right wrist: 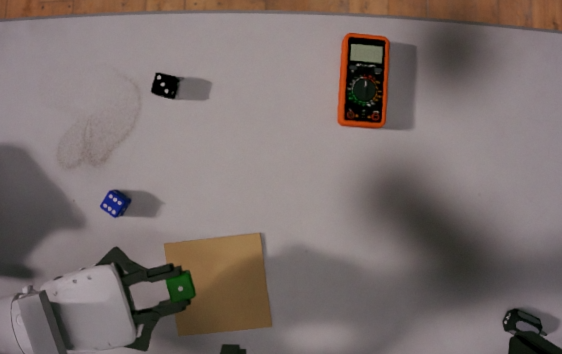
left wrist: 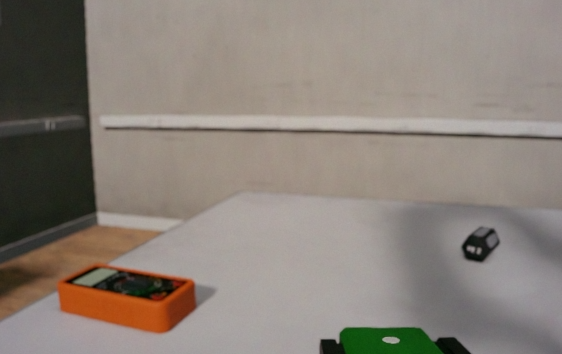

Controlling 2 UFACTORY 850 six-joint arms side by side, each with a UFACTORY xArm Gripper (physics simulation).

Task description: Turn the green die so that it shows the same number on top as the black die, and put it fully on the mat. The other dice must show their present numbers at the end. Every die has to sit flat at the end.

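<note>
My left gripper [left wrist: 387, 346] [right wrist: 186, 284] is shut on the green die [left wrist: 391, 335] [right wrist: 181, 286] and lies sideways in the right wrist view. The green die shows one pip on its upward face and appears over the left part of the tan mat [right wrist: 237, 255]. Its height above the mat is hard to tell. The black die [right wrist: 165, 85] sits at the upper left with three pips on top. The blue die [right wrist: 115, 203] sits up and left of the mat with six pips on top. My right gripper [right wrist: 383, 348] is open, its fingertips far apart at the bottom edge.
An orange multimeter [left wrist: 127, 300] [right wrist: 364, 80] lies on the grey table [left wrist: 280, 250] [right wrist: 280, 125]. A small black object [left wrist: 480, 244] [right wrist: 522, 320] with white marks sits close to my right gripper's right-hand finger in the right wrist view. The table edge runs along the top there.
</note>
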